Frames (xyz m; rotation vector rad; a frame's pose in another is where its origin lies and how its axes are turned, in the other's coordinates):
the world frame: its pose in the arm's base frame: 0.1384 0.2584 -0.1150 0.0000 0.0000 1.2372
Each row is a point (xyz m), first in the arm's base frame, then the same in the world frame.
Working: the arm's base frame: its pose in the world frame: -0.2895 0.0462 0.1150 0.0000 0.0000 -1.2372

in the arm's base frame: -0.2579 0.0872 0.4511
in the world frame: -0.2915 0.3184 0.5661
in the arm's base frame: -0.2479 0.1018 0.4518
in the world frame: -0.2745 0.3137 0.5668
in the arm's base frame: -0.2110 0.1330 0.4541
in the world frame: -0.2329 0.2891 0.5691
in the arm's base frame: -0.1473 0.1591 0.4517
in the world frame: -0.1874 0.2374 0.5667
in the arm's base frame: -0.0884 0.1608 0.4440
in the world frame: -0.1665 0.1823 0.5590
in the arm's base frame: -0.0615 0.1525 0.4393
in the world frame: -0.1655 0.1542 0.5543
